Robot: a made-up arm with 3 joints. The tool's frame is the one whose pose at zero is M.
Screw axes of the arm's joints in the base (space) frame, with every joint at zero. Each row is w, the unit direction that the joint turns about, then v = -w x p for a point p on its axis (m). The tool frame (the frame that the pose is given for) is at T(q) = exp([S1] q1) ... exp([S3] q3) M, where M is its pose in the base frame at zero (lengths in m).
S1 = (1, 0, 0, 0, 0.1, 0)
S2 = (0, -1, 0, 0.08, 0, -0.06)
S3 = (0, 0, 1, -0.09, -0.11, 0)
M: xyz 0.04 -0.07 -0.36 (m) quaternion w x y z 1 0 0 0
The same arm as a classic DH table. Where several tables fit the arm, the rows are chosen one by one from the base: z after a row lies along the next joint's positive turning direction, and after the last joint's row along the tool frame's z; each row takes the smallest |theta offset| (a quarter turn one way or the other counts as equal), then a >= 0, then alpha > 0; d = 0 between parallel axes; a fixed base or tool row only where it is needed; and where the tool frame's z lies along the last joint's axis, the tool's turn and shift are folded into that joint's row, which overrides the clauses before.
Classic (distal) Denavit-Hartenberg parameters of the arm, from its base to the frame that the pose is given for. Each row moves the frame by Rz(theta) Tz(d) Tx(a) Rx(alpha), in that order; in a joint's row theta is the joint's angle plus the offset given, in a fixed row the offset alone. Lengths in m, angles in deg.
base (fixed): a 0  alpha 90  d 0.1  theta offset 90
joint 1: a 0.02  alpha 90  d 0.06  theta offset -90
joint 2: a 0.05  alpha -90  d 0.09  theta offset 90
joint 3: a -0.0728  alpha 0  d 0  theta offset -15.95
tool (fixed): a 0  alpha 0  d -0.44  theta offset 15.95

